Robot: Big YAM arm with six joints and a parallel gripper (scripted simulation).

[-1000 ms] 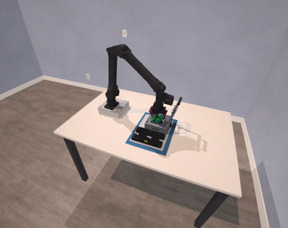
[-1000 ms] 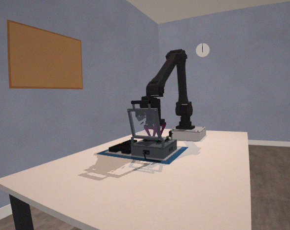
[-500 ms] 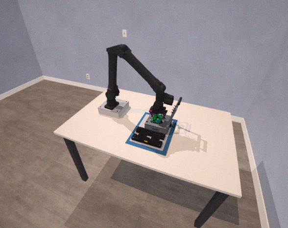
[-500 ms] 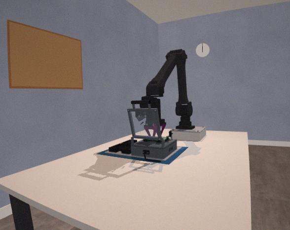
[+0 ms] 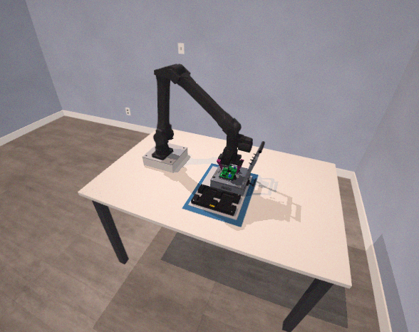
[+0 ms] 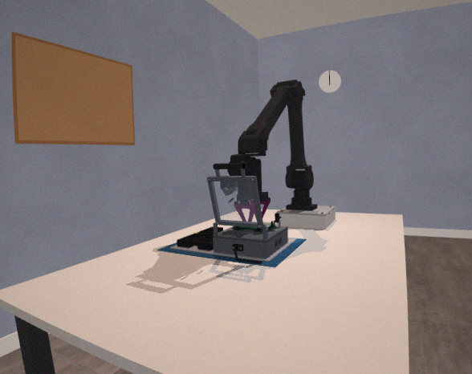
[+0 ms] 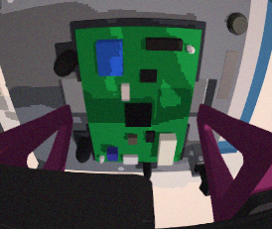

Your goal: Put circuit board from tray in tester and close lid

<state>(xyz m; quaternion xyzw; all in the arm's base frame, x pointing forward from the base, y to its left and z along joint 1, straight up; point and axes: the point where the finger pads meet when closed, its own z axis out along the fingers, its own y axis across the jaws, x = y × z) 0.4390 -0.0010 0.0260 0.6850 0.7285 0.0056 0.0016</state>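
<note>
Right now my hand is 10 mm above the green circuit board. Also, from my hand: clear lid 120 mm ahead, 10 mm to the left, 100 mm above; small latch hook 70 mm behind, 50 mm to the left.
</note>
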